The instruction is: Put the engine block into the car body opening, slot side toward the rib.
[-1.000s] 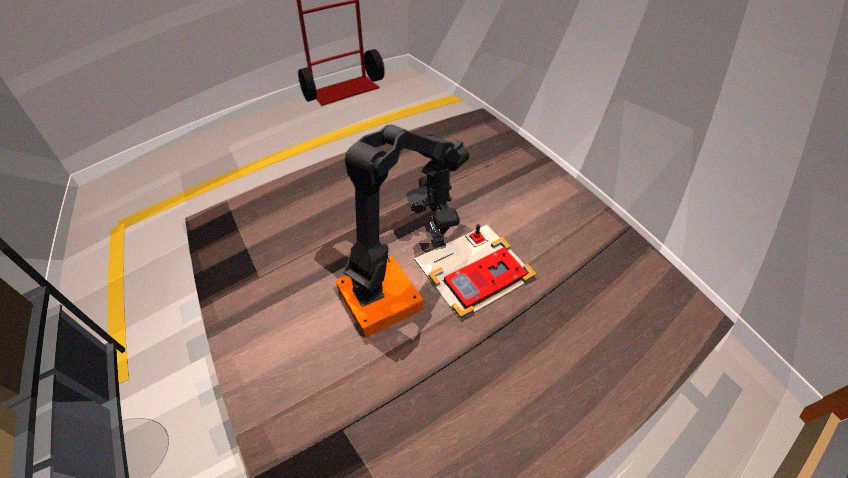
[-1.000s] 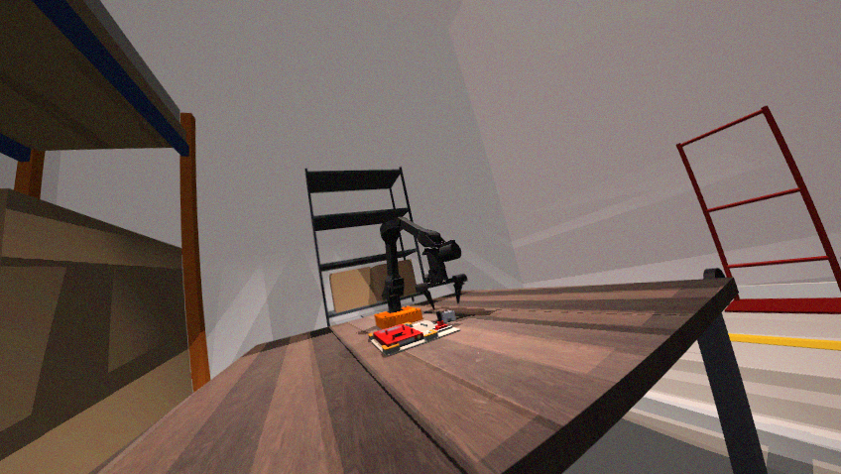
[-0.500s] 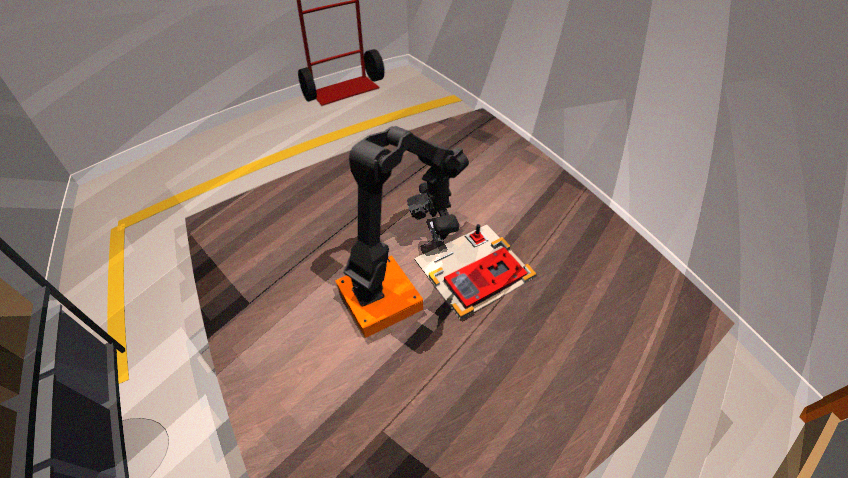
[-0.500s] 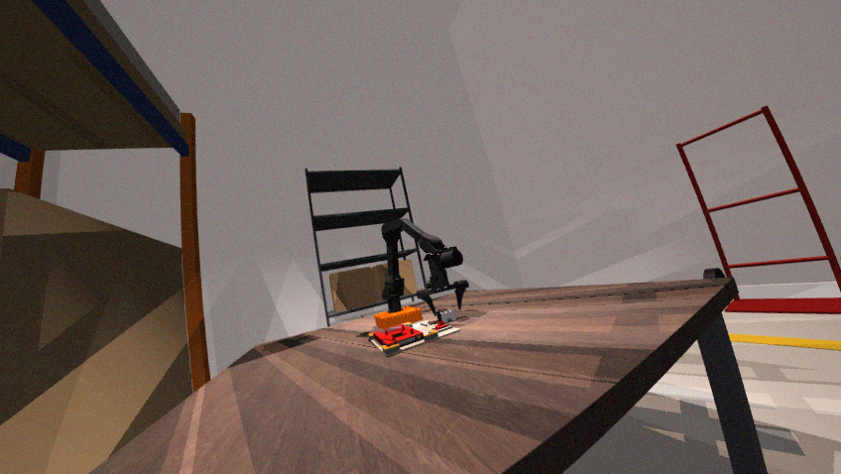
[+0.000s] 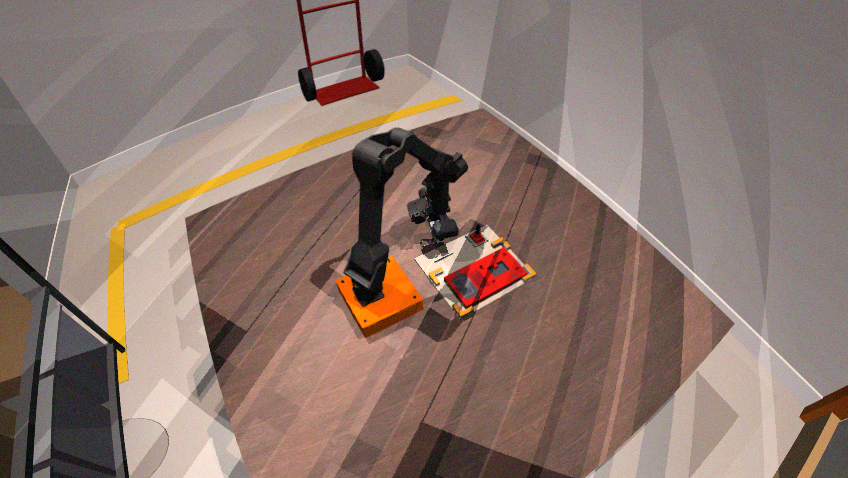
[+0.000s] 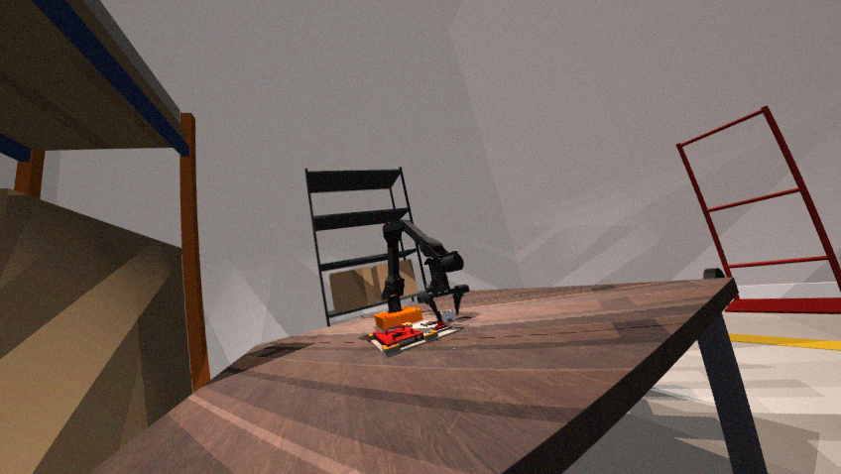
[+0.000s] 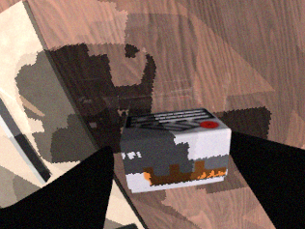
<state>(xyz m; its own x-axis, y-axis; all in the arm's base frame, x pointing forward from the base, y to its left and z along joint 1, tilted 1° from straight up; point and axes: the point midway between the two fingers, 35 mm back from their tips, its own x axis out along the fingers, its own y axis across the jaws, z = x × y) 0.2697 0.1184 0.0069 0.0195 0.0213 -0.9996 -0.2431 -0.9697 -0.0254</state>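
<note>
Right now my gripper tip is right at the engine block.
</note>
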